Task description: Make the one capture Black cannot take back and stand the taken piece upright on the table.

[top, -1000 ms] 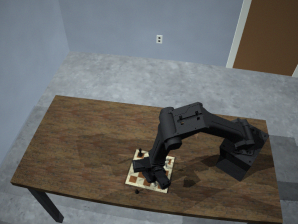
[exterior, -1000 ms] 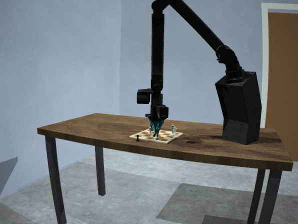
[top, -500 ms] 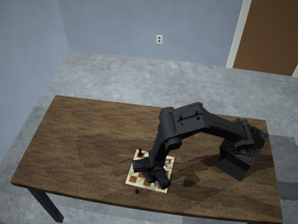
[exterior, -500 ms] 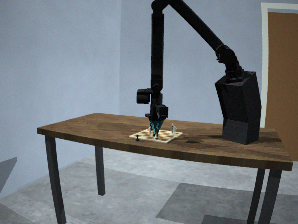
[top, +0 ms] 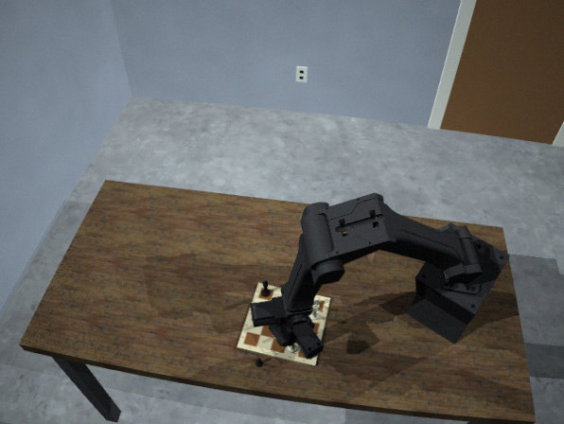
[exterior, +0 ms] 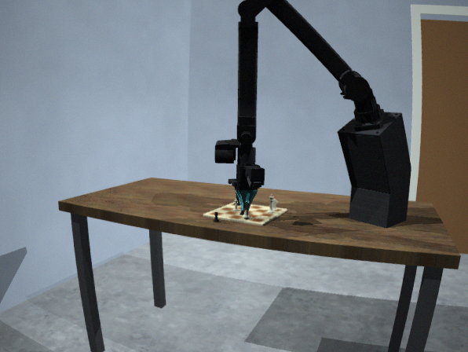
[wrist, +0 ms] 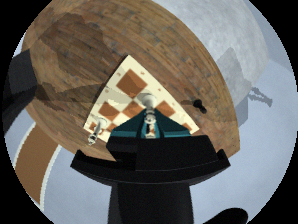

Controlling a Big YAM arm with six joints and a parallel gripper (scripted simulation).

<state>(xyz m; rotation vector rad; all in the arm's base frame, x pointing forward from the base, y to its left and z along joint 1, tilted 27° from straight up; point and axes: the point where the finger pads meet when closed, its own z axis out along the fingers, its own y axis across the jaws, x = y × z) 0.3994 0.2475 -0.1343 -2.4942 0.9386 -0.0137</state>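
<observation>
My gripper is now 4 cm short of the chessboard, 7 cm to the left of it and 4 cm above it. From my hand the other things lie so: tall black piece: 12 cm ahead, 14 cm to the right; then tall white piece: 3 cm behind, 11 cm to the right.
</observation>
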